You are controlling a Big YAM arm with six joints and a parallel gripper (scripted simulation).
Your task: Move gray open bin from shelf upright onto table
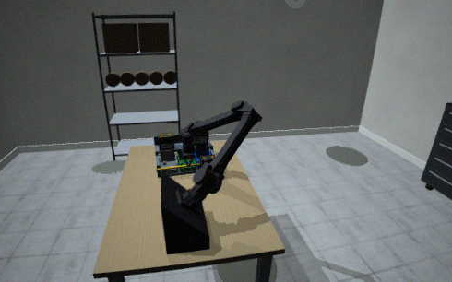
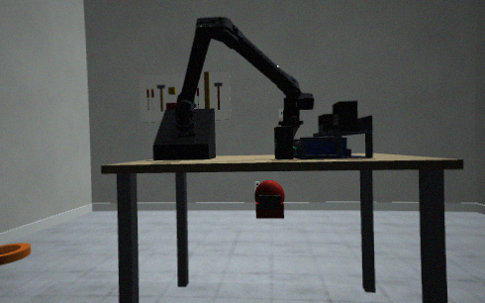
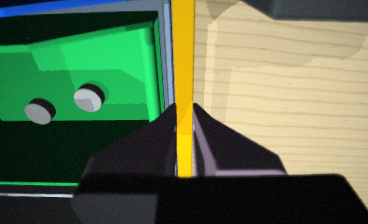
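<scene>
Now: hand 10 cm short of the green bin and 3 cm above it. Round my hand: black box: 5 cm behind, 11 cm to the right; yellow strip: 1 cm below; gray bin: 11 cm ahead, 11 cm to the left, 3 cm below.
</scene>
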